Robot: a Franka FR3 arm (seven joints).
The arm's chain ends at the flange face. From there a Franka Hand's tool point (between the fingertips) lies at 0.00 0.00 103.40 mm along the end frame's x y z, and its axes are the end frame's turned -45 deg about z.
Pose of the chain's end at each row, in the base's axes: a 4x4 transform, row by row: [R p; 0 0 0 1], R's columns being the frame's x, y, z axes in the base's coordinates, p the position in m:
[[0.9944 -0.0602 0.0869 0.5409], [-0.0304 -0.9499 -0.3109 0.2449], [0.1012 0.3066 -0.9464 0.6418], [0 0 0 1]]
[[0.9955 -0.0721 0.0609 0.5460], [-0.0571 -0.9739 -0.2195 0.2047], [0.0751 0.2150 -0.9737 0.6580], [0 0 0 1]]
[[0.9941 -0.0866 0.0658 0.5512], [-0.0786 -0.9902 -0.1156 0.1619], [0.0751 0.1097 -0.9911 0.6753], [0 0 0 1]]
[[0.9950 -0.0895 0.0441 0.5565], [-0.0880 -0.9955 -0.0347 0.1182], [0.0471 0.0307 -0.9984 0.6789], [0 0 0 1]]
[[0.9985 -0.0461 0.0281 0.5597], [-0.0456 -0.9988 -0.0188 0.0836], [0.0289 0.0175 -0.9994 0.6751], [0 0 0 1]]
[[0.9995 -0.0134 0.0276 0.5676], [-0.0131 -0.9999 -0.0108 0.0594], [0.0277 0.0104 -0.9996 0.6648], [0 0 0 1]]
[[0.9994 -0.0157 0.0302 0.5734], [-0.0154 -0.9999 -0.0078 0.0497], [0.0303 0.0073 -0.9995 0.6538], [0 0 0 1]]
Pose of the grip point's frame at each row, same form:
[[0.7457 0.6606 0.0869 0.5499], [0.6502 -0.6932 -0.3109 0.2128], [-0.1452 0.2884 -0.9464 0.5439], [0 0 0 1]]
[[0.7549 0.6529 0.0609 0.5523], [0.6483 -0.7290 -0.2195 0.1820], [-0.0989 0.2051 -0.9737 0.5573], [0 0 0 1]]
[[0.7642 0.6417 0.0658 0.5580], [0.6446 -0.7558 -0.1156 0.1499], [-0.0245 0.1307 -0.9911 0.5728], [0 0 0 1]]
[[0.7669 0.6403 0.0441 0.5611], [0.6417 -0.7662 -0.0347 0.1146], [0.0116 0.0550 -0.9984 0.5757], [0 0 0 1]]
[[0.7386 0.6734 0.0281 0.5626], [0.6740 -0.7385 -0.0188 0.0817], [0.0081 0.0328 -0.9994 0.5718], [0 0 0 1]]
[[0.7162 0.6973 0.0276 0.5705], [0.6978 -0.7163 -0.0108 0.0583], [0.0122 0.0269 -0.9996 0.5614], [0 0 0 1]]
[[0.7178 0.6956 0.0302 0.5765], [0.6961 -0.7179 -0.0078 0.0489], [0.0163 0.0266 -0.9995 0.5505], [0 0 0 1]]

